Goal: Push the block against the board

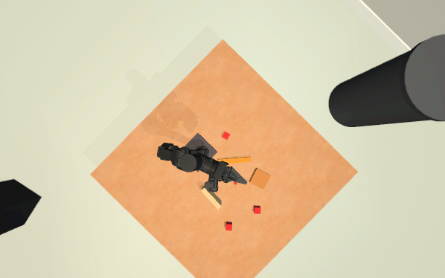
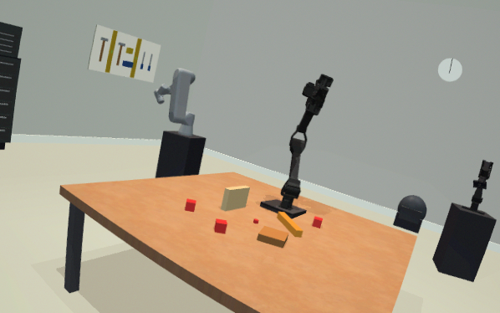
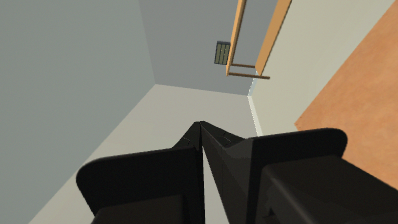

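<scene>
Right now the pale block is 57 cm below my gripper tip, 27 cm to the right of it and 1 cm behind it. Also, from my gripper tip: orange-brown flat block (61 cm below, 21 cm ahead, 1 cm to the right); long narrow orange board (61 cm below, 1 cm to the left); tiny red piece (62 cm below, 12 cm to the right, 9 cm ahead).
</scene>
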